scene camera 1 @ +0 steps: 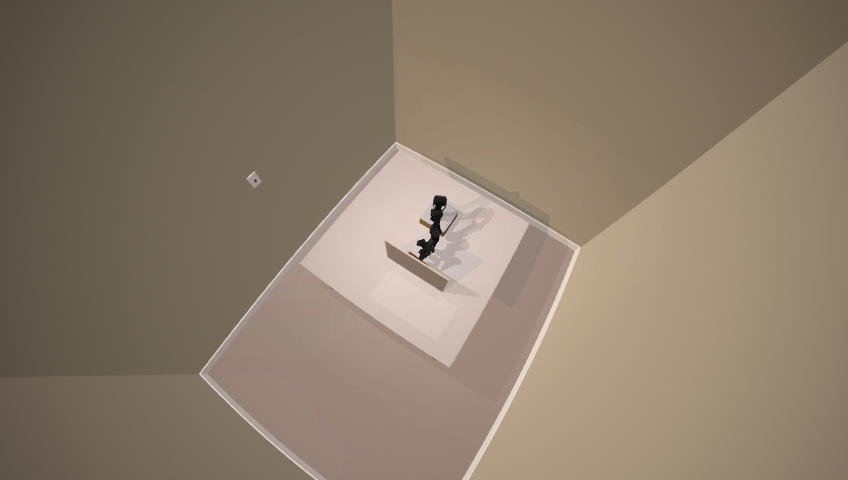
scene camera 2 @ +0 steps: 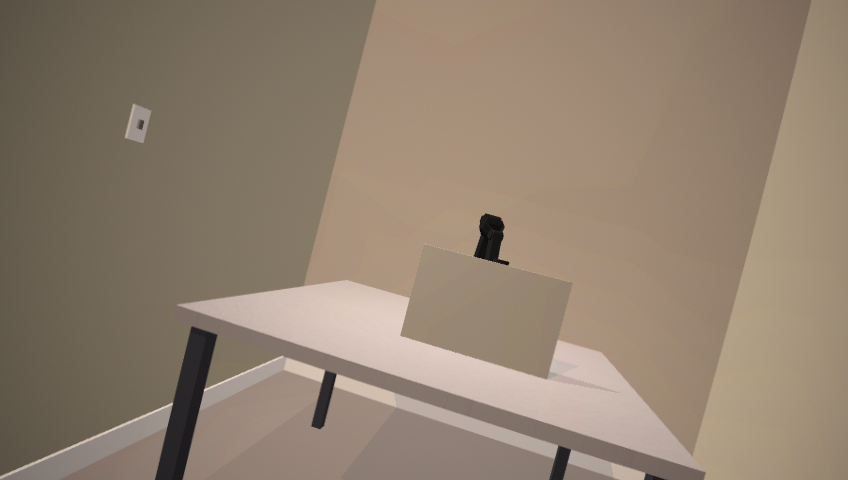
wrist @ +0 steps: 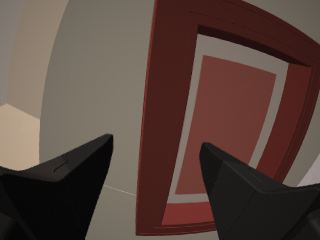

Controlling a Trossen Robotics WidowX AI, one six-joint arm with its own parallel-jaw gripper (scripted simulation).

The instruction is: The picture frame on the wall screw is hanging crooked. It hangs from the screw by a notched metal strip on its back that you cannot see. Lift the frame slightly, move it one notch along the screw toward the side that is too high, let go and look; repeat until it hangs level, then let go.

In view: my gripper (wrist: 157, 145), a picture frame (wrist: 236, 81) and a wall panel (scene camera 2: 510, 317).
The wall panel shows as well in scene camera 1 (scene camera 1: 404, 259) and in the wrist view (wrist: 95, 84). Scene camera 2 does not show the picture frame, which is hidden by the wall panel.
